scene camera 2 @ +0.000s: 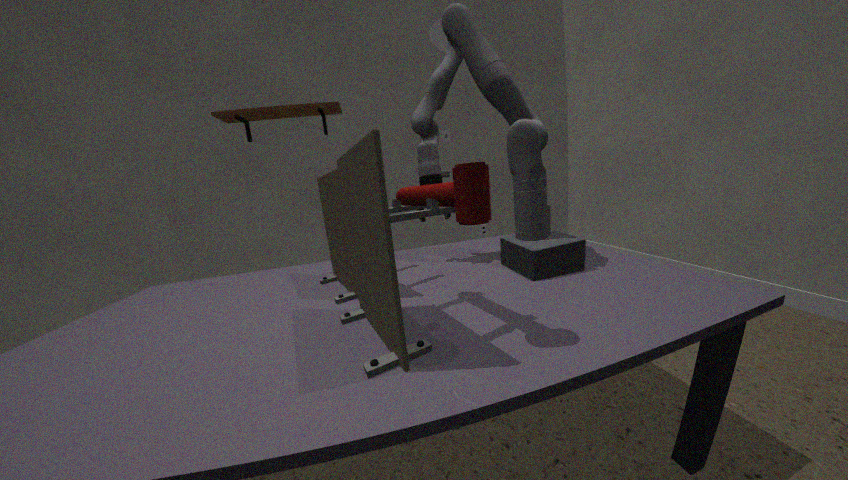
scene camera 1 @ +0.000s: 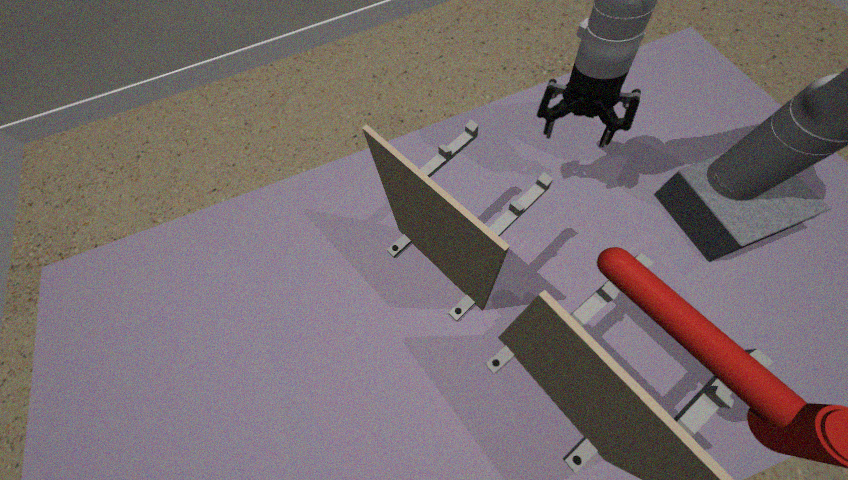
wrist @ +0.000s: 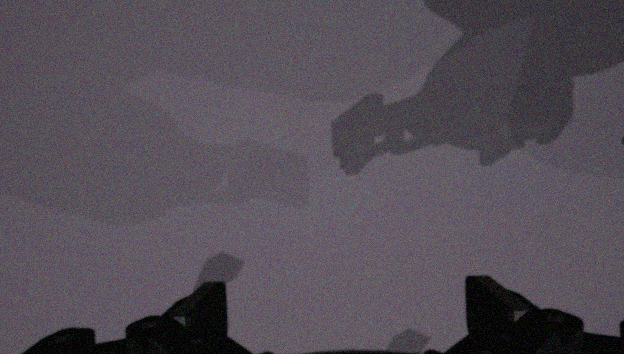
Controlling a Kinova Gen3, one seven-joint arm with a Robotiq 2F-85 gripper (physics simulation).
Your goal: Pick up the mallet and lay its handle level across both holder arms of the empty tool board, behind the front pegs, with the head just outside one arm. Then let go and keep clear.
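Pixels of known places: gripper, fingertip midpoint: (scene camera 2: 434, 220) (scene camera 1: 574, 139) (wrist: 344, 305); arm's base, origin of the base link: (scene camera 2: 531, 236) (scene camera 1: 735, 178).
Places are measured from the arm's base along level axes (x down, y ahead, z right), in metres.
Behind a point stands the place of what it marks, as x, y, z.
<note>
The red mallet (scene camera 1: 690, 334) @[-0.173, 0.373, -0.152] (scene camera 2: 472, 193) @[-0.159, 0.344, -0.297] lies with its handle across the two holder arms of the nearer tool board (scene camera 1: 601, 380) @[-0.202, 0.497, -0.144] (scene camera 2: 371, 237) @[-0.107, 0.480, -0.224]. Its head is outside the arm at lower right in scene camera 1. The empty tool board (scene camera 1: 440, 220) @[-0.165, 0.550, 0.107] stands upright farther back; its two holder arms (scene camera 1: 461, 142) @[-0.127, 0.446, 0.236] (scene camera 1: 528, 198) @[-0.127, 0.409, 0.094] with pegs carry no tool. My gripper (scene camera 1: 576, 140) @[-0.062, 0.239, 0.184] (wrist: 344, 305) @[-0.062, 0.239, 0.184] is open and empty, pointing down above the table, to the right of the empty board's arm ends in scene camera 1. In scene camera 2 its fingers are hidden behind the mallet.
The robot's base block (scene camera 1: 767, 220) @[0.003, 0.015, -0.089] (scene camera 2: 542, 257) @[0.029, 0.056, -0.108] stands on the table (scene camera 1: 208, 356) @[0.089, 1.042, 0.175] (scene camera 2: 196, 380) @[0.090, 0.797, -0.190], right of the boards in scene camera 1. Board feet with dark bolts stick out behind both boards. A wooden shelf (scene camera 2: 276, 111) hangs on the wall. Arm and board shadows cross the table.
</note>
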